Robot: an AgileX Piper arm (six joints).
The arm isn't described. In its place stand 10 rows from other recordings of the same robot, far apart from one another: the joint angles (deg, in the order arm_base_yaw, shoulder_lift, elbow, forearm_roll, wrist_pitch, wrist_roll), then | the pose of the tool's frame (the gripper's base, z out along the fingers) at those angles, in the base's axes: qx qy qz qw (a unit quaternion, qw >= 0); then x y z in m.
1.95, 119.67, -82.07, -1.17, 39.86, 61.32 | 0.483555, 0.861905, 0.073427, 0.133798, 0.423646, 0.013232, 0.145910
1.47, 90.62, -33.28, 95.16, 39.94, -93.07 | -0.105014, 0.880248, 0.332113, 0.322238, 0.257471, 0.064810, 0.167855
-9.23, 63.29, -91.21, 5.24, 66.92, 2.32 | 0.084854, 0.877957, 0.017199, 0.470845, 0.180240, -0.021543, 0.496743
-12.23, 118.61, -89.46, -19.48, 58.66, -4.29 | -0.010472, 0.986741, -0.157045, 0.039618, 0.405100, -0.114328, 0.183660
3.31, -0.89, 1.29, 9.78, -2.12, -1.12 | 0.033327, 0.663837, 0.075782, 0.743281, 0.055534, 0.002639, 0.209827
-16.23, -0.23, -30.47, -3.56, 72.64, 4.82 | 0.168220, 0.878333, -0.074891, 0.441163, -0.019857, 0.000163, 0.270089
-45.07, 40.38, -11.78, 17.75, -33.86, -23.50 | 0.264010, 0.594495, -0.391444, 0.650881, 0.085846, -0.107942, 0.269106
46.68, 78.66, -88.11, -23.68, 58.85, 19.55 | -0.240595, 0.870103, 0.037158, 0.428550, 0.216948, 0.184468, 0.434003
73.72, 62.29, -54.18, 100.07, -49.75, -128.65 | -0.373731, 0.666708, -0.058731, 0.642165, 0.125212, 0.184806, 0.383983
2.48, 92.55, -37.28, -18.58, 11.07, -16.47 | -0.301244, 0.919135, -0.098467, 0.233980, 0.272636, 0.006236, 0.145330
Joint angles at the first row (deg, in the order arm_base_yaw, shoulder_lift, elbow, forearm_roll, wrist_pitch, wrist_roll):
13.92, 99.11, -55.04, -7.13, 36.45, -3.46
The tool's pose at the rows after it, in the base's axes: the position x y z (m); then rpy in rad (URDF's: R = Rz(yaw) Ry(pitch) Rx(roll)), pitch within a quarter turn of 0, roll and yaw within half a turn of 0:
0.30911 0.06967 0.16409 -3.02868 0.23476 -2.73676
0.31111 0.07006 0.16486 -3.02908 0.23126 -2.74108
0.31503 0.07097 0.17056 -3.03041 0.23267 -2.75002
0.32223 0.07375 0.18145 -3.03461 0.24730 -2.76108
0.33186 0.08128 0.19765 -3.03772 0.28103 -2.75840
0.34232 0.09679 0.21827 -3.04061 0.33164 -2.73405
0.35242 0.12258 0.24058 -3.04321 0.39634 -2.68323
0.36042 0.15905 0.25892 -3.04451 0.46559 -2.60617
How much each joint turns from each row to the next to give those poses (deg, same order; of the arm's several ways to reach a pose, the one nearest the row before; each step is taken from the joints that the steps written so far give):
0.00, 0.84, -0.44, -0.02, -0.01, 0.18
0.00, 0.32, -0.68, -0.02, 0.59, 0.20
0.00, 0.04, -1.61, 0.18, 1.52, 0.24
0.12, 0.01, -2.84, 0.56, 2.07, 0.19
0.77, 0.04, -4.02, 0.63, 2.10, 0.04
1.90, 0.28, -5.17, 0.69, 2.03, -0.05
3.24, 1.02, -6.27, 0.72, 1.58, -0.13
4.49, 2.27, -6.87, 0.64, 0.66, -0.22

